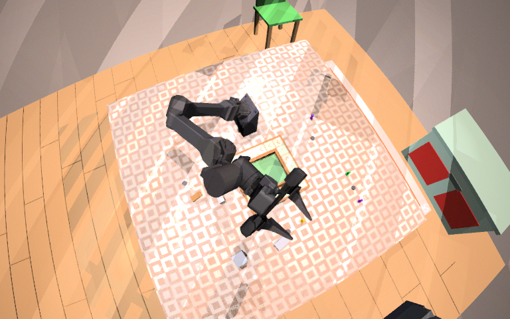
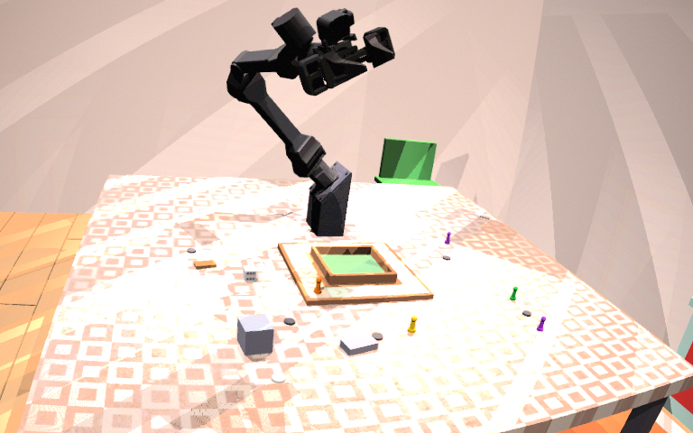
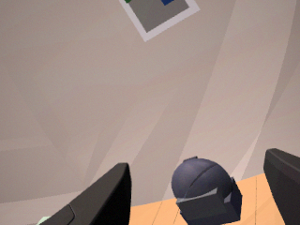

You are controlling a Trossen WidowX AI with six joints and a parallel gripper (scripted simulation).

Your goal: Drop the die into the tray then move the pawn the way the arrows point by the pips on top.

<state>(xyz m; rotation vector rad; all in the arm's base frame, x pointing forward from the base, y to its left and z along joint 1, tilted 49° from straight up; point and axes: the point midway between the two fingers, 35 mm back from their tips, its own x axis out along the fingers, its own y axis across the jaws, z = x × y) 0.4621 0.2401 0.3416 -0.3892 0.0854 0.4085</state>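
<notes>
Now: the white die 48 cm below my gripper tip, 23 cm behind it and 14 cm to the right of it. Also, from my gripper tip: orange pawn: 47 cm below, 15 cm behind, 1 cm to the right; flat grey block: 49 cm below, 4 cm ahead, 3 cm to the left; grey cube: 47 cm below, 16 cm to the right, 3 cm ahead.
</notes>
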